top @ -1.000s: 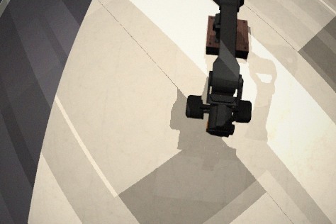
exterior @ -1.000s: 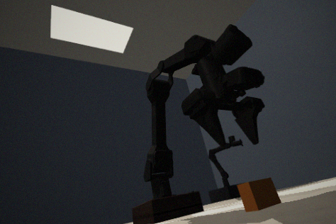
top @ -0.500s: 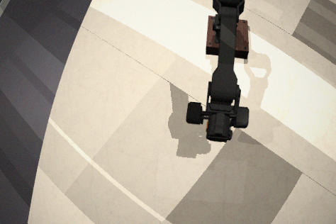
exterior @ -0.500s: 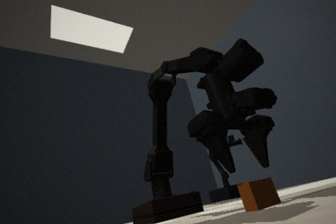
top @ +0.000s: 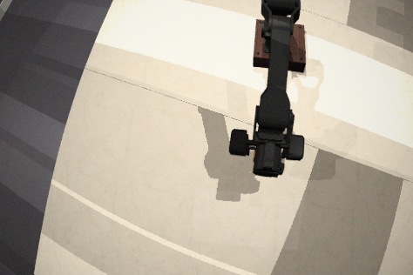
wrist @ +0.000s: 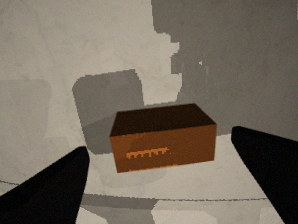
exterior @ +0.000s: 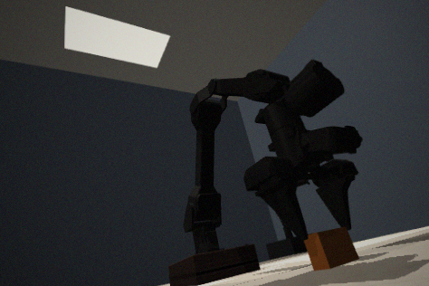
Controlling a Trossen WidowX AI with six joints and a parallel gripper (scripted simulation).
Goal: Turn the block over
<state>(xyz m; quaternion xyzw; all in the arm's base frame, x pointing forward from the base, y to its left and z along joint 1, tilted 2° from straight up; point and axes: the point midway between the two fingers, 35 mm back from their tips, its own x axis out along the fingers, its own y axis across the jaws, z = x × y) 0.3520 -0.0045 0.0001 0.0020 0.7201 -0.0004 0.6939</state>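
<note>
My gripper tip is now 10 mm past the orange block and 20 mm above it.
</note>
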